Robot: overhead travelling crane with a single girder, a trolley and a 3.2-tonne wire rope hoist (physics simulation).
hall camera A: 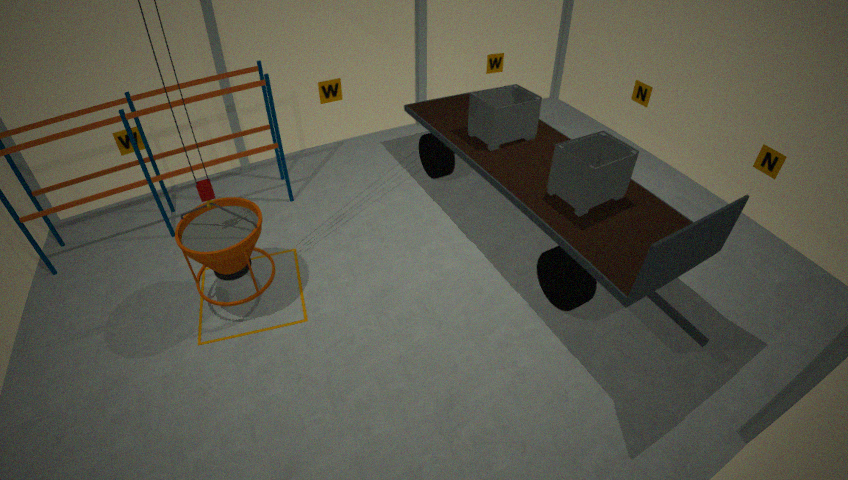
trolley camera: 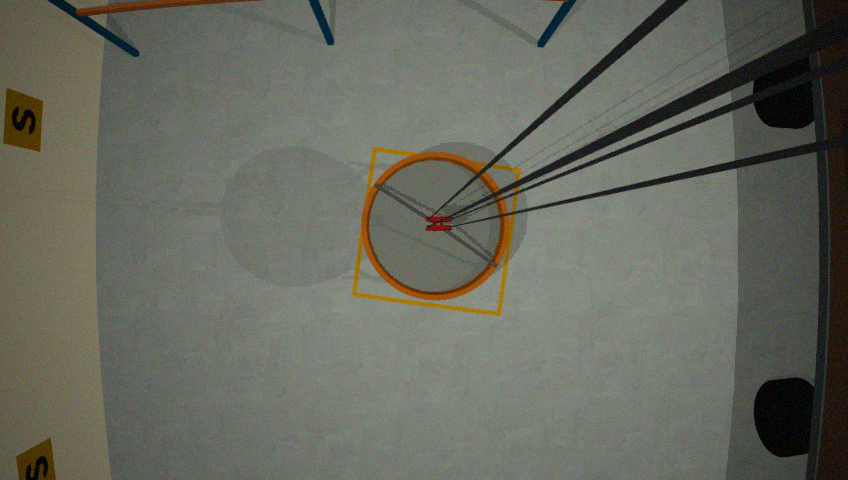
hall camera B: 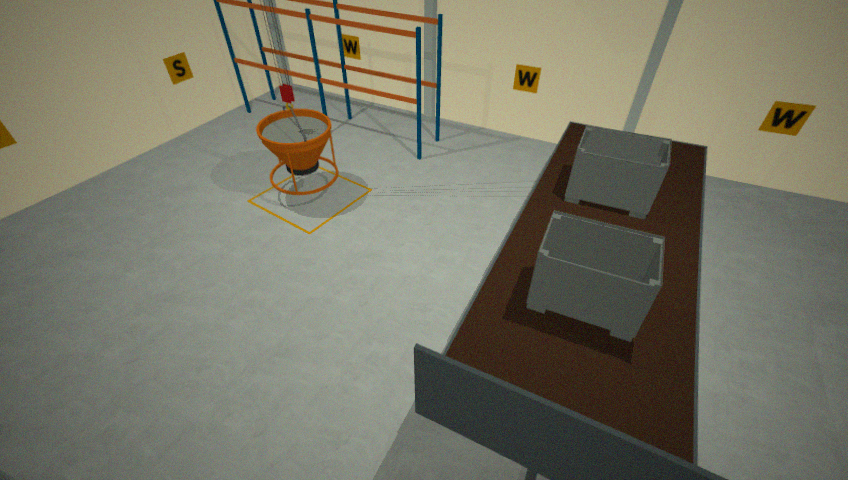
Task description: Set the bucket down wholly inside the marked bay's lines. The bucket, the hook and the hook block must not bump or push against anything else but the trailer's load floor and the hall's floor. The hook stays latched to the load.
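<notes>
The orange bucket (hall camera A: 229,255) (hall camera B: 300,155) (trolley camera: 365,226) hangs upright, its foot ring a little above the floor and apart from its shadow. The yellow outline of the marked bay (hall camera A: 252,331) (hall camera B: 279,216) (trolley camera: 470,309) lies beneath it. In the trolley view the bucket's rim covers parts of the bay's top and left lines; the foot ring is hidden there. My hook (hall camera A: 209,204) (hall camera B: 288,107) is shut on the bucket's bail, below the red hook block (hall camera A: 205,190) (hall camera B: 286,93) (trolley camera: 438,227). The hook is mostly hidden under the block in the trolley view.
The blue and orange rack (hall camera A: 146,172) (hall camera B: 418,95) (trolley camera: 321,22) stands by the W wall, behind the bucket. The trailer (hall camera A: 511,166) (hall camera B: 678,356) (trolley camera: 836,297) stands across the hall with two grey bins (hall camera A: 502,118) (hall camera B: 595,285) on its load floor.
</notes>
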